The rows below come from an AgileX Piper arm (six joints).
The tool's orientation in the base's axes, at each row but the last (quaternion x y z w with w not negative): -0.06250, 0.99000, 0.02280, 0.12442; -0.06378, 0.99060, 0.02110, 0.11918; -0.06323, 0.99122, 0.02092, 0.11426; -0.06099, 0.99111, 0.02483, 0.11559; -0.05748, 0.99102, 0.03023, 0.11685; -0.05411, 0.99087, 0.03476, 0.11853; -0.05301, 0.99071, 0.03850, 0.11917; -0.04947, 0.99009, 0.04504, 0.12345; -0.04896, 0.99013, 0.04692, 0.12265; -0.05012, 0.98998, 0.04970, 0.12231; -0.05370, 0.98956, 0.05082, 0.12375
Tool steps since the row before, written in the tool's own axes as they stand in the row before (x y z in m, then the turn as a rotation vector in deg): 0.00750, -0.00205, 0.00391, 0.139, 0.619, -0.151; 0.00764, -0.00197, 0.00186, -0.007, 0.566, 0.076; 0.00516, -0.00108, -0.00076, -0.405, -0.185, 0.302; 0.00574, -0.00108, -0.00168, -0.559, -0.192, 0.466; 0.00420, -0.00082, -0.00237, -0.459, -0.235, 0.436; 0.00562, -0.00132, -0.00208, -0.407, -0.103, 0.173; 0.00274, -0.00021, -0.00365, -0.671, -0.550, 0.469; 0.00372, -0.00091, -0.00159, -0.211, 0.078, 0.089; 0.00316, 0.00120, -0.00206, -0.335, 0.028, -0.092; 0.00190, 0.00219, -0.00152, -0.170, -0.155, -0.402; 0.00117, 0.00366, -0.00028, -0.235, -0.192, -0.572
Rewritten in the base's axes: -0.00599, -0.00268, -0.00571, -0.250, 0.588, 0.130; -0.00667, -0.00277, -0.00368, -0.050, 0.566, -0.057; -0.00501, -0.00174, -0.00047, 0.483, -0.118, -0.206; -0.00579, -0.00184, 0.00026, 0.670, -0.096, -0.330; -0.00450, -0.00144, 0.00128, 0.571, -0.152, -0.326; -0.00576, -0.00204, 0.00060, 0.445, -0.048, -0.076; -0.00347, -0.00080, 0.00286, 0.820, -0.439, -0.328; -0.00387, -0.00139, 0.00054, 0.216, 0.105, -0.027; -0.00367, 0.00070, 0.00130, 0.298, 0.047, 0.174; -0.00244, 0.00183, 0.00119, 0.086, -0.183, 0.417; -0.00163, 0.00348, 0.00030, 0.112, -0.233, 0.594
